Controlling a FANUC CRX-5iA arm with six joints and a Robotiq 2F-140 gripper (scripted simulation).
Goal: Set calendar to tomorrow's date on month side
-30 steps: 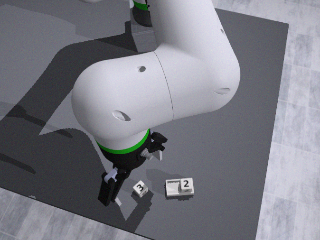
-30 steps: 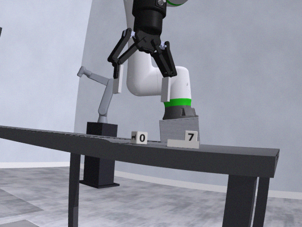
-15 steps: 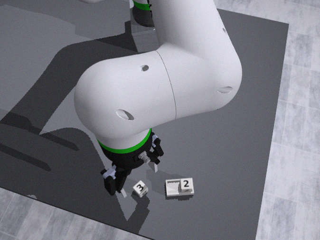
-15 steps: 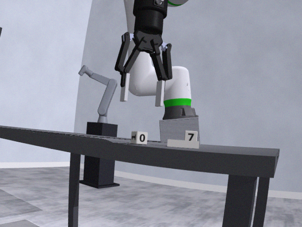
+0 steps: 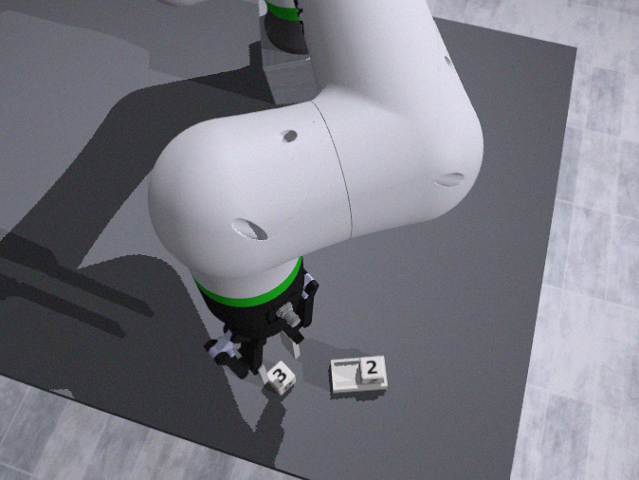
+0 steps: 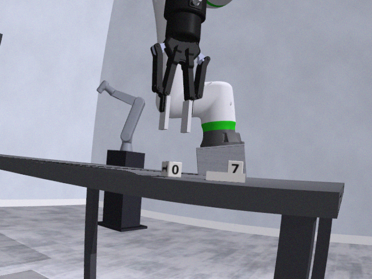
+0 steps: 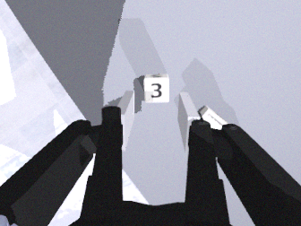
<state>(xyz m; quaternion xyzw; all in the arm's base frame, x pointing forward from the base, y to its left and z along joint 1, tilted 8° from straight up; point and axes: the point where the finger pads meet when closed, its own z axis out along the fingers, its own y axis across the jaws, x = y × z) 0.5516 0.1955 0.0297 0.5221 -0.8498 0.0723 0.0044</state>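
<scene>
My gripper is now 110 mm above the cube. Also, from my hand: tray: 50 mm behind, 100 mm to the left, 110 mm below.
</scene>
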